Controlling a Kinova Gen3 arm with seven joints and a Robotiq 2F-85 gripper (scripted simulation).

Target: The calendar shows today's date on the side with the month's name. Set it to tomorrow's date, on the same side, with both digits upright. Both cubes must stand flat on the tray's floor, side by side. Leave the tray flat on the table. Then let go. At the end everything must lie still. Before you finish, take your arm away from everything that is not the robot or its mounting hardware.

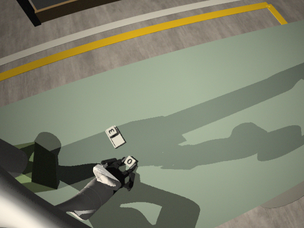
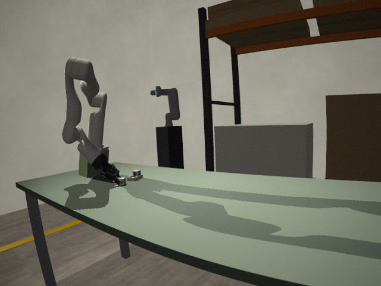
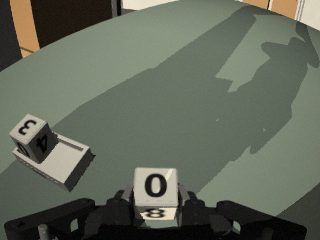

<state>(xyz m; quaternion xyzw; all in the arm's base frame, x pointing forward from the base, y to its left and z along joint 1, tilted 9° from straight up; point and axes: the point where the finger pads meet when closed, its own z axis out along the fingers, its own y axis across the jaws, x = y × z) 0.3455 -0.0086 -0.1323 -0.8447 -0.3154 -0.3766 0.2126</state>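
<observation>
The white cube is 10 mm to the left of my hand, 10 mm below it and 10 mm ahead of it. Round my hand: white tray: 110 mm to the left, 40 mm behind, 10 mm below.
</observation>
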